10 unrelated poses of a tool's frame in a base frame.
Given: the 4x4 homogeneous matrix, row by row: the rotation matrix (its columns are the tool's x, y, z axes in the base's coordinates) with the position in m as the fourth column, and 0 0 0 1 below. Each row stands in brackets.
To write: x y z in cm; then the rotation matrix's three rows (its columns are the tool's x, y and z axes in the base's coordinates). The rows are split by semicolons. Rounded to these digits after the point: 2 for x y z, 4 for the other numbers.
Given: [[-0.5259 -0.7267 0.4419 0.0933], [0.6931 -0.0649 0.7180 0.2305], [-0.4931 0.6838 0.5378 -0.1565], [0 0 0 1]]
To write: 9.33 23.05 -15.65; -0.5259 -0.7267 0.4419; 0.6931 -0.0649 0.7180; -0.4931 0.6838 0.5378
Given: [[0.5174 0.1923 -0.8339 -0.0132], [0.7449 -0.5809 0.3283 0.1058], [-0.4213 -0.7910 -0.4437 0.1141], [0 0 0 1]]
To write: -1.32 10.58 11.41; 0.5174 0.1923 -0.8339; 0.7449 -0.5809 0.3283; -0.4213 -0.7910 -0.4437
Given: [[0.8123 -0.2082 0.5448 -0.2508], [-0.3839 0.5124 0.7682 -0.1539], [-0.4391 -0.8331 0.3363 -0.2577], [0 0 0 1]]
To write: -25.08 -15.39 -25.77; 0.8123 -0.2082 0.5448; -0.3839 0.5124 0.7682; -0.4391 -0.8331 0.3363
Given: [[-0.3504 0.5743 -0.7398 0.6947], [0.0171 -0.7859 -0.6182 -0.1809], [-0.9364 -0.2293 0.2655 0.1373], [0 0 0 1]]
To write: 69.47 -18.09 13.73; -0.3504 0.5743 -0.7398; 0.0171 -0.7859 -0.6182; -0.9364 -0.2293 0.2655
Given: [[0.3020 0.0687 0.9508 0.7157], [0.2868 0.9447 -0.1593 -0.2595], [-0.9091 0.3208 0.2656 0.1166], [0 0 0 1]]
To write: 71.57 -25.95 11.66; 0.3020 0.0687 0.9508; 0.2868 0.9447 -0.1593; -0.9091 0.3208 0.2656
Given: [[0.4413 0.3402 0.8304 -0.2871], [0.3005 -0.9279 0.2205 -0.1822], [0.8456 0.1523 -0.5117 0.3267], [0 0 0 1]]
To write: -28.71 -18.22 32.67; 0.4413 0.3402 0.8304; 0.3005 -0.9279 0.2205; 0.8456 0.1523 -0.5117
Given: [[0.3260 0.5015 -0.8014 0.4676], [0.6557 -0.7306 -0.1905 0.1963], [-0.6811 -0.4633 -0.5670 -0.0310], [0 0 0 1]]
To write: 46.76 19.63 -3.10; 0.3260 0.5015 -0.8014; 0.6557 -0.7306 -0.1905; -0.6811 -0.4633 -0.5670
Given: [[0.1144 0.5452 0.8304 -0.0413], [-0.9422 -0.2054 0.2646 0.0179], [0.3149 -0.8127 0.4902 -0.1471], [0 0 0 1]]
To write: -4.13 1.79 -14.71; 0.1144 0.5452 0.8304; -0.9422 -0.2054 0.2646; 0.3149 -0.8127 0.4902
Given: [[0.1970 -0.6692 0.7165 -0.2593], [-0.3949 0.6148 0.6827 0.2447], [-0.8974 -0.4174 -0.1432 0.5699], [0 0 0 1]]
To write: -25.93 24.47 56.99; 0.1970 -0.6692 0.7165; -0.3949 0.6148 0.6827; -0.8974 -0.4174 -0.1432
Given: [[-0.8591 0.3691 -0.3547 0.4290], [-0.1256 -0.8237 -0.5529 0.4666], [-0.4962 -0.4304 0.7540 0.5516], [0 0 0 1]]
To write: 42.90 46.66 55.16; -0.8591 0.3691 -0.3547; -0.1256 -0.8237 -0.5529; -0.4962 -0.4304 0.7540
